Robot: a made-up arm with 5 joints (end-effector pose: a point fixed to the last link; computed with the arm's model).
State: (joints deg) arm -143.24 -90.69 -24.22 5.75 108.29
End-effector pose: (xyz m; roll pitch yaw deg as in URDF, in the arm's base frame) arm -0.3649 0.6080 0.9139 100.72 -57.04 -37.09
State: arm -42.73 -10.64 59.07 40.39 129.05
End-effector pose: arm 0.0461 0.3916 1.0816 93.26 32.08 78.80
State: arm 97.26 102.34 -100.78 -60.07 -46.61
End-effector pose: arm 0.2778 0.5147 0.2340 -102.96 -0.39 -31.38
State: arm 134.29 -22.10 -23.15 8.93 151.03
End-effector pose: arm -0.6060 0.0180 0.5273 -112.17 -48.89 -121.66
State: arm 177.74 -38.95 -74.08 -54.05 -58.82
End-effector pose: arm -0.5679 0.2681 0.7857 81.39 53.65 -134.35
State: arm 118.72 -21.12 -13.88 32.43 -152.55
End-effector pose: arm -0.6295 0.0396 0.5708 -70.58 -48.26 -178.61
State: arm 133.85 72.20 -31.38 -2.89 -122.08
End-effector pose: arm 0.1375 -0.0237 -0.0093 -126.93 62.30 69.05
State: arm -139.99 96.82 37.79 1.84 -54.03
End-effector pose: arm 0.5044 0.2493 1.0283 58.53 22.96 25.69
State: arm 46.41 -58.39 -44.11 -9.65 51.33
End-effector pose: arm -0.5627 -0.2263 0.5712 -48.35 48.56 68.94
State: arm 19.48 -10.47 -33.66 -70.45 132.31
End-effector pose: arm -0.2095 0.4488 0.5602 -143.48 57.83 -176.36
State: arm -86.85 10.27 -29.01 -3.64 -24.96
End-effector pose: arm -0.4506 -0.1458 0.9979 95.38 -30.54 -38.69
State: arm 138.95 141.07 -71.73 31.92 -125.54
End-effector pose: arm 0.5596 0.2986 0.1524 -140.38 21.63 79.26
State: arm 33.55 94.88 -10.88 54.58 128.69
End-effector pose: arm 0.2719 0.6935 0.5499 -165.74 33.23 166.84
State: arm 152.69 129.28 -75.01 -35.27 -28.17
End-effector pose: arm 0.6052 -0.0622 0.3229 -144.64 -66.89 -15.12
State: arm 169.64 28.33 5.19 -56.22 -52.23
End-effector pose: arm 0.2935 -0.2657 0.4935 132.35 20.94 30.22
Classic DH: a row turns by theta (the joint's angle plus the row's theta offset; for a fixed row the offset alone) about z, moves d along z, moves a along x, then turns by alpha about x. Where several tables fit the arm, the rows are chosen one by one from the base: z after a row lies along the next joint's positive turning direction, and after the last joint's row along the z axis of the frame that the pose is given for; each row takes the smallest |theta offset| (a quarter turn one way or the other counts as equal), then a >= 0, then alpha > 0; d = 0 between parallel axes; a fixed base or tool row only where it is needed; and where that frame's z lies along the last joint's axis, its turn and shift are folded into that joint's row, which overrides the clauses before.
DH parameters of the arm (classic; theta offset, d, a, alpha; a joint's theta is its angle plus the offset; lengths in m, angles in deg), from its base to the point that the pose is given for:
base (fixed): 90 0.6259 0.1241 -90
joint 1: -51.31 -0.0391 -0.0393 -78.71
joint 2: 81.09 -0.069 -0.0805 -52.2
joint 3: 1.4 -0.5981 -0.0916 -154.01
joint 4: -14.35 -0.4799 -0.1266 -115.29
joint 5: -27.41 0.3859 0.0159 85.01
tool (fixed): 13.62 0.0361 0 0

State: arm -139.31 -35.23 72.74 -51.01 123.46
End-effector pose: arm 0.3465 -0.1622 0.4663 -86.78 -64.36 -12.02
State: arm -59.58 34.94 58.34 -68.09 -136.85
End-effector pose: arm 0.4799 0.1819 0.4847 -87.41 -9.86 -2.28
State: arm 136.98 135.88 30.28 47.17 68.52
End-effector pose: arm 0.4321 -0.3107 0.8286 7.88 -30.30 -158.37
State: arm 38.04 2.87 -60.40 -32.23 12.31
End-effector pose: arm -0.5332 0.4051 0.6984 -41.02 32.01 31.95
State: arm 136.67 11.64 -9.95 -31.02 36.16
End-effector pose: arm -0.0601 -0.0928 0.1401 -134.66 -35.46 -19.06
